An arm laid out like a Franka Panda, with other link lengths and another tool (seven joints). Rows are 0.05 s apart.
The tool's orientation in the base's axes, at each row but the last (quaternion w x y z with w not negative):
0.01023, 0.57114, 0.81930, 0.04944
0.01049, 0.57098, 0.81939, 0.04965
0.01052, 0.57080, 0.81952, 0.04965
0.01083, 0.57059, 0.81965, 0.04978
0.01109, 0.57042, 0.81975, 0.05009
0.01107, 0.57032, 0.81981, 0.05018
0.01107, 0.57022, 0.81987, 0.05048
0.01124, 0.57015, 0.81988, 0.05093
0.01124, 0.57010, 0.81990, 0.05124
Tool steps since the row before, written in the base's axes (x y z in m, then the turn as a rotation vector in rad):
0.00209, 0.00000, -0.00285, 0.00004, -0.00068, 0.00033
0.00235, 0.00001, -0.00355, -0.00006, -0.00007, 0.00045
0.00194, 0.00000, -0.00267, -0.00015, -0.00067, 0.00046
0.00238, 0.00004, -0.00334, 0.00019, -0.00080, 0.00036
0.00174, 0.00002, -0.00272, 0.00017, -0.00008, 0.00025
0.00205, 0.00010, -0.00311, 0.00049, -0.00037, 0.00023
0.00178, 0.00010, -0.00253, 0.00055, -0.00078, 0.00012
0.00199, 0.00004, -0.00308, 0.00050, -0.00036, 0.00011
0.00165, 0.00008, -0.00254, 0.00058, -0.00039, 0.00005
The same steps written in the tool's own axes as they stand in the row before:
-0.00084, 0.00169, 0.00299, -0.00064, -0.00017, -0.00037
-0.00095, 0.00187, 0.00371, -0.00003, -0.00004, -0.00046
-0.00078, 0.00156, 0.00280, -0.00056, -0.00033, -0.00052
-0.00092, 0.00192, 0.00350, -0.00080, -0.00006, -0.00040
-0.00069, 0.00137, 0.00284, -0.00012, 0.00015, -0.00024
-0.00074, 0.00165, 0.00326, -0.00051, 0.00035, -0.00022
-0.00063, 0.00146, 0.00266, -0.00092, 0.00026, -0.00013
-0.00078, 0.00158, 0.00322, -0.00051, 0.00035, -0.00010
-0.00060, 0.00132, 0.00266, -0.00057, 0.00041, -0.00003

